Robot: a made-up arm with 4 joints.
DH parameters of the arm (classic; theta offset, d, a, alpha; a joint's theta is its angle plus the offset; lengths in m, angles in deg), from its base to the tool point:
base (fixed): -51.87 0 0.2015 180
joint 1: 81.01 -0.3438 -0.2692 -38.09
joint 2: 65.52 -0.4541 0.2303 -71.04
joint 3: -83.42 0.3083 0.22 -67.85
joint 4: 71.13 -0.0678 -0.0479 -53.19
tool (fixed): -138.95 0.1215 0 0
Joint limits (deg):
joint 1: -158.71..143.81
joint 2: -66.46..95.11
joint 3: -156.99..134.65
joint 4: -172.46..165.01
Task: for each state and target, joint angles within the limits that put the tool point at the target. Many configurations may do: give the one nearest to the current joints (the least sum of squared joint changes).
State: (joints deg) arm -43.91 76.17 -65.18 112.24
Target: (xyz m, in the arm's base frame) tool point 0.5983 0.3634 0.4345
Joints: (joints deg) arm -46.30 80.62 -103.59 93.70
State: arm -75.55 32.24 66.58 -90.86
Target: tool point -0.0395 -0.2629 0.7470
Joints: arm -100.61 -20.54 26.87 -114.23
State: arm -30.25 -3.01 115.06 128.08
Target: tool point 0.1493 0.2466 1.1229
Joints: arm -13.16 -8.07 124.30 131.50
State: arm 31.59 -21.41 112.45 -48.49
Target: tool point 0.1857 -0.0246 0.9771
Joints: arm -0.11 -24.98 102.53 -68.62
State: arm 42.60 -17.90 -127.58 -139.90
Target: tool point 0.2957 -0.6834 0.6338
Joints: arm 93.63 10.38 -102.79 -138.57
